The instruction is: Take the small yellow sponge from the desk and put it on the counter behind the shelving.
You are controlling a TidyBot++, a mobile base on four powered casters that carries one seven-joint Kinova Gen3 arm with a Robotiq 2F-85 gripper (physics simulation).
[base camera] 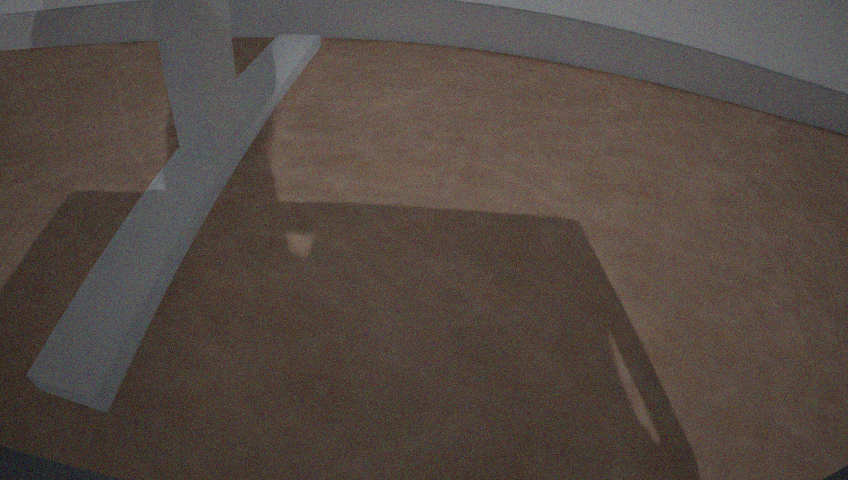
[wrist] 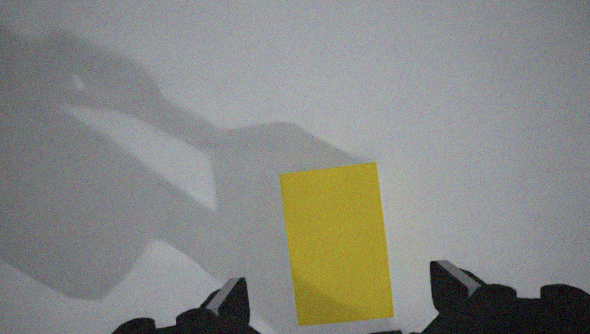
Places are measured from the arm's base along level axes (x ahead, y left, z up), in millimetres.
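Pixels of known places: gripper, fingertip midpoint: (wrist: 338, 290).
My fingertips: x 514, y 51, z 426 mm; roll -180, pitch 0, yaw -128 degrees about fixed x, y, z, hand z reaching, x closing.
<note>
Behind a point stands the place of what it marks.
The yellow sponge (wrist: 336, 242) {x 519, y 44, z 368 mm} lies flat on the pale desk top (wrist: 475, 125) {x 501, y -90, z 324 mm} in the wrist view, a little below the middle, its long side running nearly up and down the view. My gripper (wrist: 338, 290) {x 514, y 51, z 426 mm} is open and empty, with one fingertip to the left of the sponge and the other to its right. Bare desk shows between the sponge and each fingertip. The fingers appear to be above the desk; their exact height is hard to tell. The counter and the shelving do not show in either view.
In the base camera view, a grey leg with a long slanted foot (base camera: 136, 255) stands at the left on the brown floor (base camera: 476, 130) {x 661, y -68, z -396 mm}. A grey baseboard (base camera: 416, 26) {x 959, y 23, z -363 mm} runs along the wall at the back. A broad shadow lies across the floor.
</note>
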